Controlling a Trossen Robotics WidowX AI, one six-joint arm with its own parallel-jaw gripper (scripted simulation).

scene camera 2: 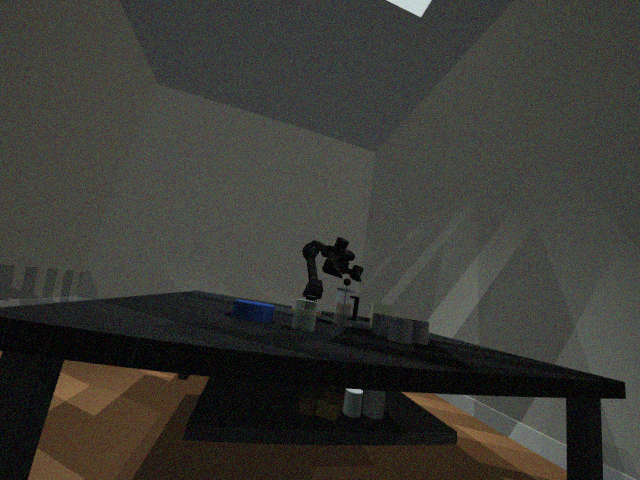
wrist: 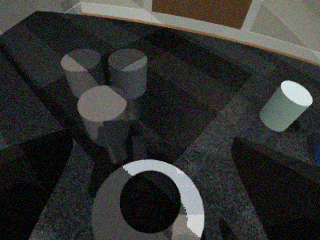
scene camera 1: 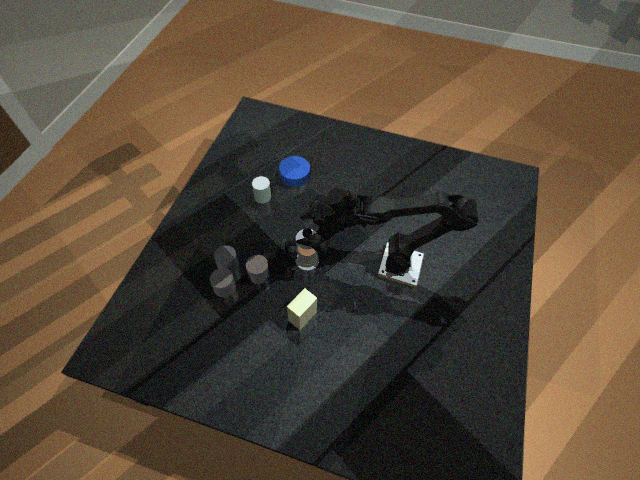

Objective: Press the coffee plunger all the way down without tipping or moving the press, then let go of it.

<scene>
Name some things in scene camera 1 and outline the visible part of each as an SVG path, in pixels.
My gripper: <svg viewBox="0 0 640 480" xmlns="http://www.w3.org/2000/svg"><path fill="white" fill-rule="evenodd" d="M318 195L314 202L310 204L309 210L299 217L300 219L312 218L313 223L319 225L318 233L310 234L309 237L299 239L296 243L310 246L319 255L323 255L328 251L328 241L325 238L325 233L332 234L332 231L338 229L342 232L344 227L340 223L339 215L327 203L326 196Z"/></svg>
A coffee press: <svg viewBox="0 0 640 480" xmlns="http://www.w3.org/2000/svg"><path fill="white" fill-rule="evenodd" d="M305 228L297 233L296 241L285 242L286 259L295 259L299 269L311 271L319 264L318 253L310 246L296 243L297 240L307 238L310 234L316 233L312 229ZM289 246L297 246L296 255L289 255Z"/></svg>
A blue disc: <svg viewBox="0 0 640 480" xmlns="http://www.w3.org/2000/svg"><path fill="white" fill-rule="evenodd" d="M288 157L279 165L281 181L290 187L299 187L306 184L310 178L310 165L308 161L298 156Z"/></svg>
</scene>
